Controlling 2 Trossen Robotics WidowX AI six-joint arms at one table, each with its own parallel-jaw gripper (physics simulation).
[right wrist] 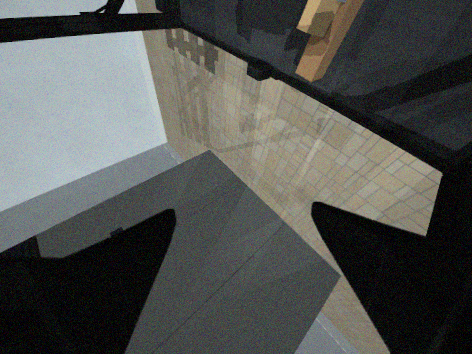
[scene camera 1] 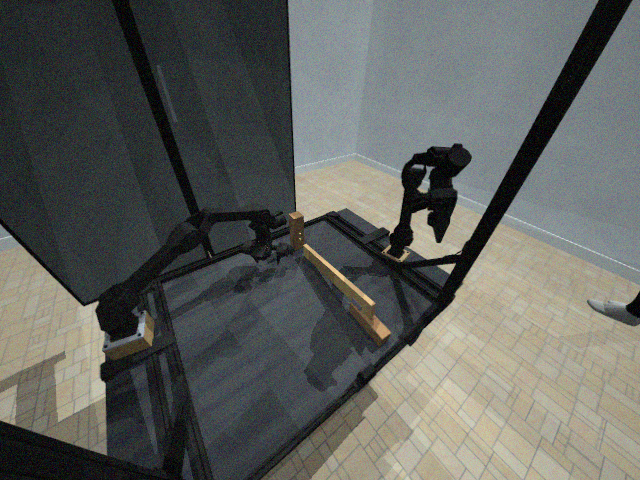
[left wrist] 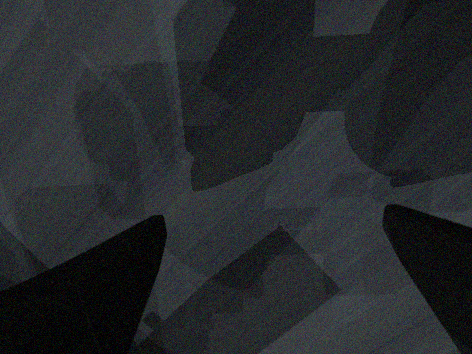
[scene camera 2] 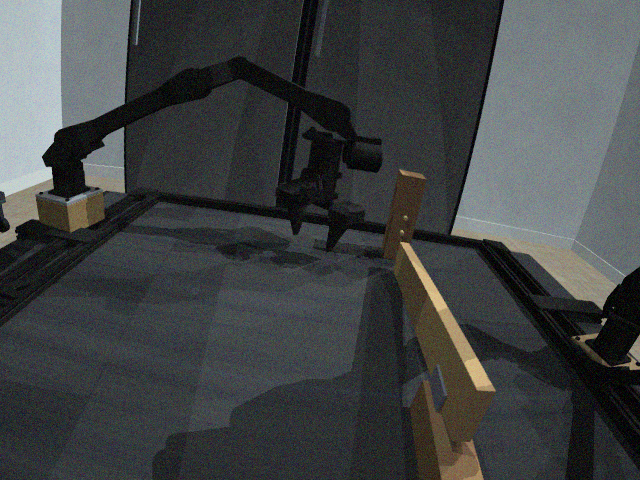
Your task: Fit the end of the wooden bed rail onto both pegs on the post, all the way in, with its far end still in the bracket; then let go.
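Frame: origin at the left arm's base, x ahead, y left, z up, level; millimetres.
Where they show: left gripper, fingertip midpoint: [scene camera 1: 268, 263] [left wrist: 272, 220] [scene camera 2: 311, 242]; right gripper, fingertip midpoint: [right wrist: 243, 211] [scene camera 1: 439, 238]; left arm's base, link origin: [scene camera 1: 125, 328] [scene camera 2: 69, 191]; right arm's base, link origin: [scene camera 1: 395, 252] [scene camera 2: 607, 351].
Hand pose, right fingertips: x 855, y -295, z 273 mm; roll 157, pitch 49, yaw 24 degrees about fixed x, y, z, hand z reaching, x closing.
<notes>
Each offset is from my right fingertips to the top centre of the thing. "spot": to the spot under its first point. Level surfaces: height alone.
The wooden rail [scene camera 1: 338, 279] [scene camera 2: 448, 338] slants across the table. Its post-side end is low, just in front of the upright wooden post @(spot: dz -227, dx -216, dy +505 mm) [scene camera 1: 296, 227] [scene camera 2: 406, 198]. Both pegs @(spot: dz -281, dx -202, dy +506 mm) [scene camera 2: 403, 225] show bare above that end. The other end sits at the grey bracket @(spot: dz -294, dx -167, dy +80 mm) [scene camera 2: 438, 387] on its wooden base @(spot: dz -312, dx -159, dy -23 mm) [scene camera 1: 376, 331] [scene camera 2: 467, 462] [right wrist: 312, 69]; how deep is hard to tell. My left gripper [scene camera 1: 268, 259] [scene camera 2: 312, 241] [left wrist: 272, 220] is open and empty, above the table to the left of the post and rail. My right gripper [scene camera 1: 438, 238] [right wrist: 243, 211] is open and empty, high by its own mount, away from the rail.
A black frame edge [scene camera 2: 222, 203] runs around the dark table @(dz -358 mm) [scene camera 1: 248, 372]. Dark panels [scene camera 1: 242, 103] stand behind the post. A slanted black frame pole [scene camera 1: 537, 124] rises near the right arm. Shadows lie over the table, and the left wrist view is very dark.
</notes>
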